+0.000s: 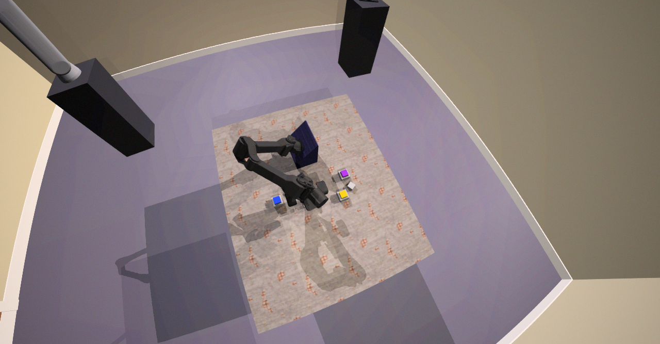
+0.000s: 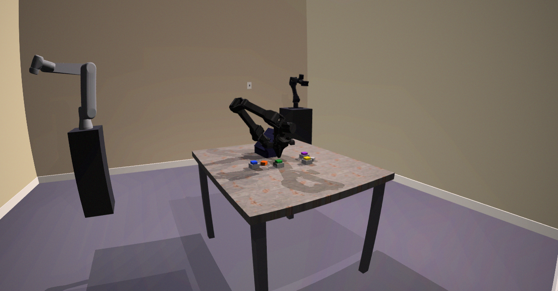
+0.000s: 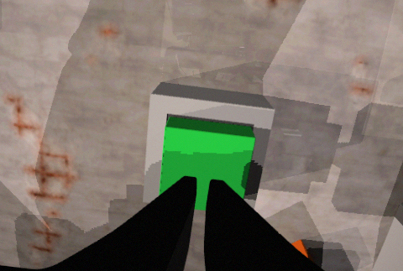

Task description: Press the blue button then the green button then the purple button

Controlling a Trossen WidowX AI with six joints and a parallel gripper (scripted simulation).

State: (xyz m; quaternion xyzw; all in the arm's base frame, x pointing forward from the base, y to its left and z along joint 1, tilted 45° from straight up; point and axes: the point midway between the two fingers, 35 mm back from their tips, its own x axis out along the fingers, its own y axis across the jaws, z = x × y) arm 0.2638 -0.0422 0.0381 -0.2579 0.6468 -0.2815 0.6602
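The green button is 2 cm below my gripper tip. From my gripper tip the other things lie so: orange block 8 cm behind, 6 cm to the right, 4 cm below; then yellow button 18 cm to the left, 4 cm ahead, 2 cm below; then blue button 14 cm to the right, 6 cm behind, 2 cm below.
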